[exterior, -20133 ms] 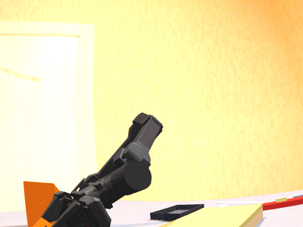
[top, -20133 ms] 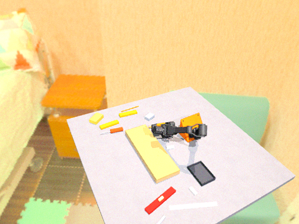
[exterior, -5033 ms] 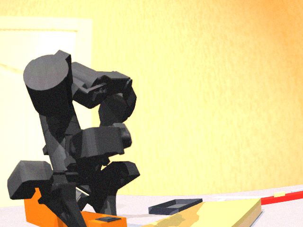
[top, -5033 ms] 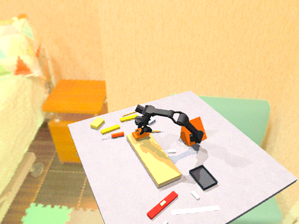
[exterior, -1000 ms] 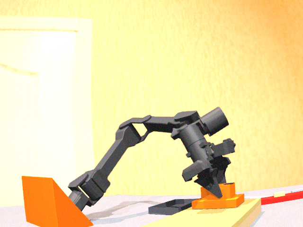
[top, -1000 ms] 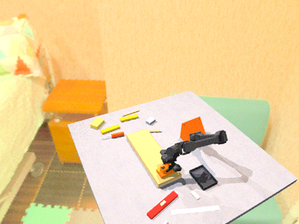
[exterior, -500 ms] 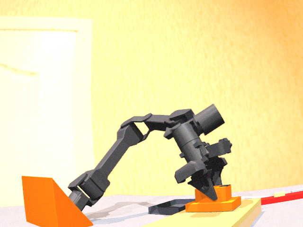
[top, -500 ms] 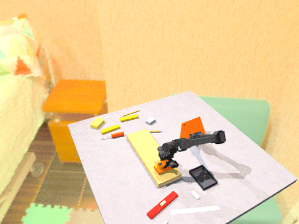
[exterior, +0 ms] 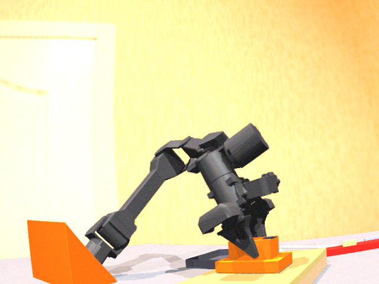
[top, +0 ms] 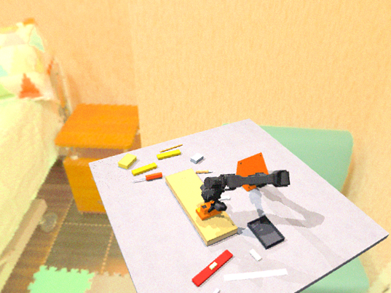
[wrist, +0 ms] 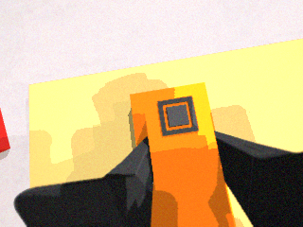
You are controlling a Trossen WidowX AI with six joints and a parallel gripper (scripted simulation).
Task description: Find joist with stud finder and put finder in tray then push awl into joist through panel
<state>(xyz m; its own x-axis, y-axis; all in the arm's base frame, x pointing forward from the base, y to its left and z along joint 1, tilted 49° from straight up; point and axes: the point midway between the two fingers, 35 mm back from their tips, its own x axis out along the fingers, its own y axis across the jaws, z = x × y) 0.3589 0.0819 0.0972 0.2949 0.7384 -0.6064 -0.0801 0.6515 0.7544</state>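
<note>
The dark tray is 250 mm behind my gripper tip, 210 mm to the left of it and 50 mm below it. From my gripper tip the other things lie so: awl (160 mm behind, 340 mm to the right, 60 mm below); then orange stud finder (20 mm above); then red level (100 mm ahead, 290 mm to the left, 50 mm below).
</note>
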